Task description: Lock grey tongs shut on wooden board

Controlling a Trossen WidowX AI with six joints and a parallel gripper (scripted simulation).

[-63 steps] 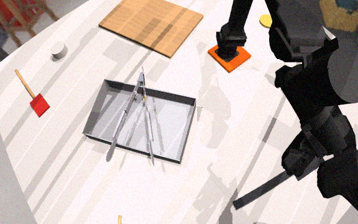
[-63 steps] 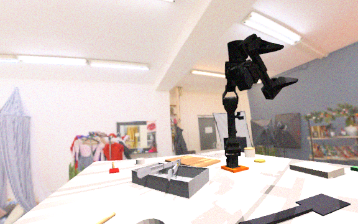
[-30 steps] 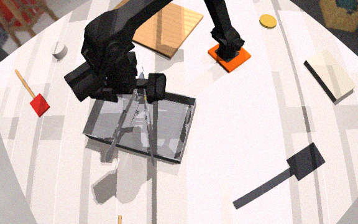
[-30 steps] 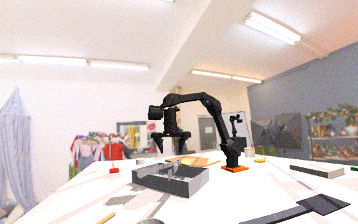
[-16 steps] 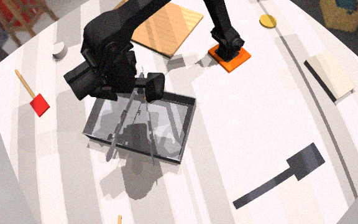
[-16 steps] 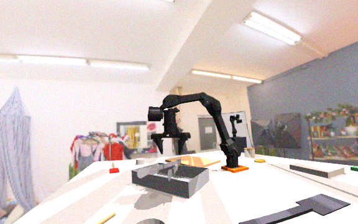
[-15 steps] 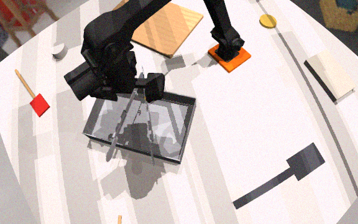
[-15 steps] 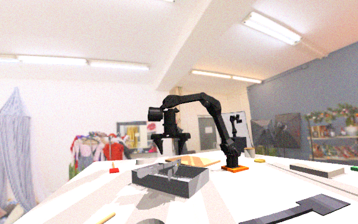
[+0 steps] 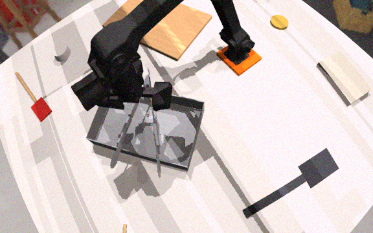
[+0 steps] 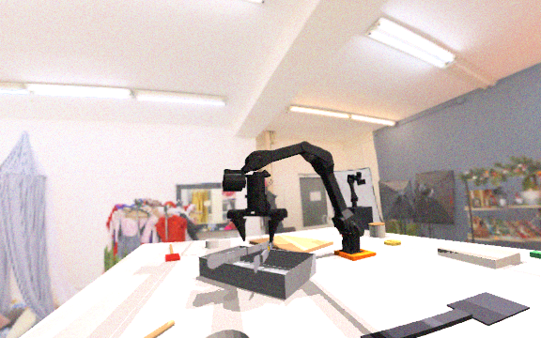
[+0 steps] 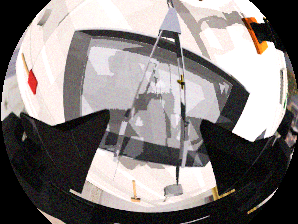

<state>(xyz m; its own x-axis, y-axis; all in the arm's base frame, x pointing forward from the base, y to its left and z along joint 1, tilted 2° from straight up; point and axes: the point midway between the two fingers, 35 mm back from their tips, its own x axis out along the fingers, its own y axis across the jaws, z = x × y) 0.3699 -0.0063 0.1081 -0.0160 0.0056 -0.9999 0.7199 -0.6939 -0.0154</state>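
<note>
The grey roasting tin is 1 cm ahead of my gripper tip, 1 cm to the left of it and 7 cm below it. The rest, counted from my gripper tip: red spatula 28 cm ahead, 37 cm to the right, 9 cm below; white cylinder 10 cm ahead, 46 cm to the right, 8 cm below; wooden board 26 cm behind, 32 cm to the right, 9 cm below.
</note>
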